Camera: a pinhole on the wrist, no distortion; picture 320 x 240 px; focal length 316.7 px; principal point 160.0 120.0 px. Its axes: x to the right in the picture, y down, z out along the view. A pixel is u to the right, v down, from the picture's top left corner.
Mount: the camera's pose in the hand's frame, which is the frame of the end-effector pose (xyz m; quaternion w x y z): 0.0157 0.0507 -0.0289 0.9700 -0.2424 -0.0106 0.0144
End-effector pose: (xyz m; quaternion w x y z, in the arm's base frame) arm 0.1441 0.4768 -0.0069 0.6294 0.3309 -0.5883 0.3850
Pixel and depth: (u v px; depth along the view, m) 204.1 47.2 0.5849
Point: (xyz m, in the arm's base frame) -0.3061 0.1068 0.1181
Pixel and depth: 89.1 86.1 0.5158
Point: -0.2863 0.1908 -0.0878
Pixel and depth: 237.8 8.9 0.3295
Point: -0.1019 0.2610 0.1071
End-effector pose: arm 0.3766 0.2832 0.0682 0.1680 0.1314 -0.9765 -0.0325
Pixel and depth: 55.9 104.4 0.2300
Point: 0.3406 0.4452 -0.1050
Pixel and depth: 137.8 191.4 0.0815
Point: 0.3326 0.3831 0.0496
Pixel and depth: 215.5 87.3 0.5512
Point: 0.0592 0.5194 -0.3292
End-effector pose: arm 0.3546 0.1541 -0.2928 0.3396 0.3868 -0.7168 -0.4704
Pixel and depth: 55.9 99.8 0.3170
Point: 0.1379 0.3912 -0.2221
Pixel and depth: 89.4 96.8 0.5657
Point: -0.0666 0.5354 -0.2092
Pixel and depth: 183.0 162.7 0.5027
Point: -0.0705 0.3695 -0.0875
